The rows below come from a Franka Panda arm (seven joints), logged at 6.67 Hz.
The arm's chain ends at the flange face. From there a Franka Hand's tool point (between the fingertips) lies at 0.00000 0.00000 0.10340 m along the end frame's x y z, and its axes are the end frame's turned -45 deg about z.
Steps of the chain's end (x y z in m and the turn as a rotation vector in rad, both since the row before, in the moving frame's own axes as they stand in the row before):
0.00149 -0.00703 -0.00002 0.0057 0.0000 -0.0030
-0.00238 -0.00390 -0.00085 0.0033 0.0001 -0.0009
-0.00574 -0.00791 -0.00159 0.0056 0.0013 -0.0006
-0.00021 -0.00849 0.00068 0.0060 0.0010 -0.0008
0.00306 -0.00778 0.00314 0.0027 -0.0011 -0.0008
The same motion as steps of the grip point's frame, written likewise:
0.00644 -0.00433 -0.00002 0.0040 0.0040 -0.0030
0.00132 -0.00467 -0.00085 0.0023 0.0024 -0.0009
0.00204 -0.00997 -0.00159 0.0030 0.0049 -0.0006
0.00637 -0.00652 0.00068 0.0035 0.0049 -0.0008
0.00778 -0.00362 0.00314 0.0027 0.0011 -0.0008

